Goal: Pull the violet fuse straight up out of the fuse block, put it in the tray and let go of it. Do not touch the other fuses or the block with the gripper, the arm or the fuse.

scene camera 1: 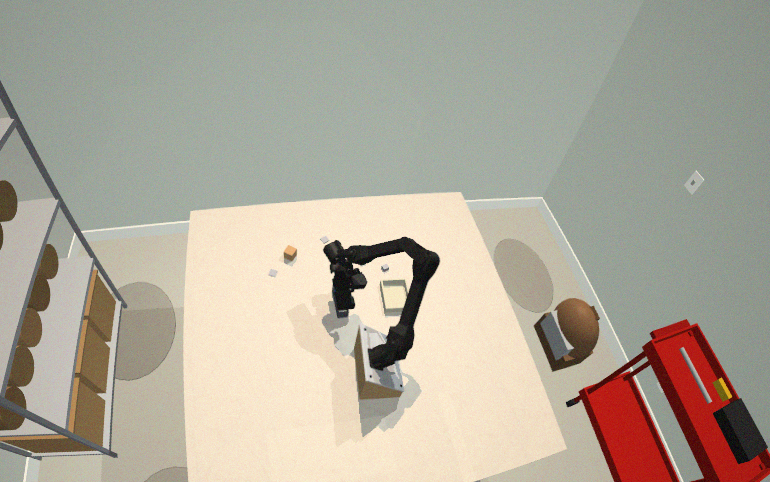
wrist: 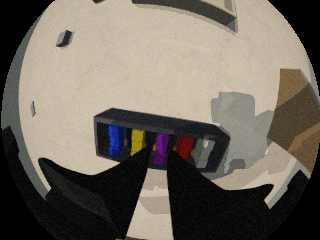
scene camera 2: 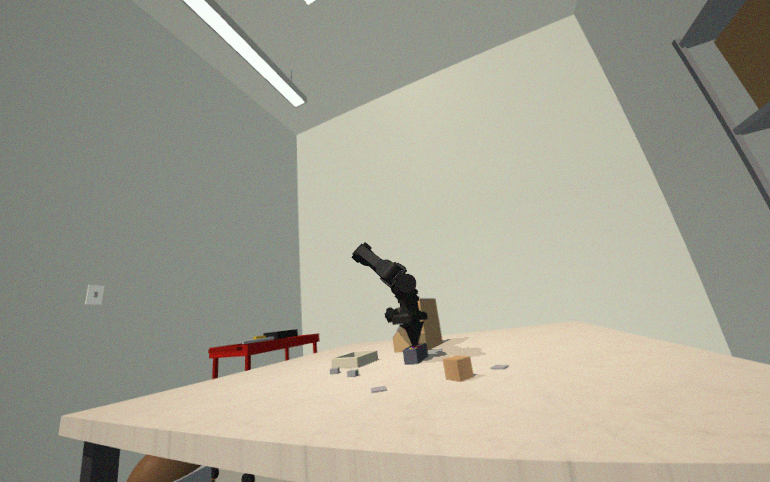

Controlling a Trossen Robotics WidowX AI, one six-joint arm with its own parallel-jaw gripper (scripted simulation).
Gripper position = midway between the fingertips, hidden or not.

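Note:
A pale tray [scene camera 1: 394, 292] is there for me to see. And there is my gripper [scene camera 2: 415, 346], which I see in scene camera 1 as well [scene camera 1: 340, 297], and also in the wrist view [wrist: 159, 153].

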